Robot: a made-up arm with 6 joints.
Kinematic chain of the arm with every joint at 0, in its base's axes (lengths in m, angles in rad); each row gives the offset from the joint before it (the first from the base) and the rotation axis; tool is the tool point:
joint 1: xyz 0 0 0.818 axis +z
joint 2: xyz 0.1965 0 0 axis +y
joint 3: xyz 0 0 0.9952 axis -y
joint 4: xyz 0 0 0.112 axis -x
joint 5: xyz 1.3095 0 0 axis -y
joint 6: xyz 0.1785 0 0 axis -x
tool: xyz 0 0 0
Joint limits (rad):
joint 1: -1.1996..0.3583
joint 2: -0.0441..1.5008
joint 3: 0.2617..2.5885
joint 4: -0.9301..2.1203
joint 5: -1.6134..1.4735
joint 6: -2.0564..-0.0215
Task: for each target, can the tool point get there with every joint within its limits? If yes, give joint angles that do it. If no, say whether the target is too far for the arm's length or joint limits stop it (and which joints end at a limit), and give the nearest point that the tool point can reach.
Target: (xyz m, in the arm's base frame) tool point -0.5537 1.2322 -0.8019
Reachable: no: joint limits stop it (at a limit: joint 1, joint 2, joint 3, joint 5) | nearest point 1.4453 0.6526 -0.3540 | short by 2.129 m
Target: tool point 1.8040 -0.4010 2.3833
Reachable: yes | joints -0.3070 1.1706 2.0874 1.4080 1.1810 -0.6536
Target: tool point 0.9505 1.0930 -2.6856
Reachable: no: too far | nearest point 1.5652 0.6385 -0.4827 | short by 2.332 m
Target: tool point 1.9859 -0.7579 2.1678
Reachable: yes | joints -0.3740 1.1506 1.9305 -0.1254 -1.1083 -0.4832
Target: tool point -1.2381 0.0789 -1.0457
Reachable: no: joint limits stop it (at a limit: joint 1, joint 2, joint 3) | nearest point 0.4973 -1.4894 -0.3640 | short by 2.436 m
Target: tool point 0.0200 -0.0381 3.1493
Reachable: yes | joints -0.4397 0.3526 2.1561 -0.4211 0.3638 -1.8217
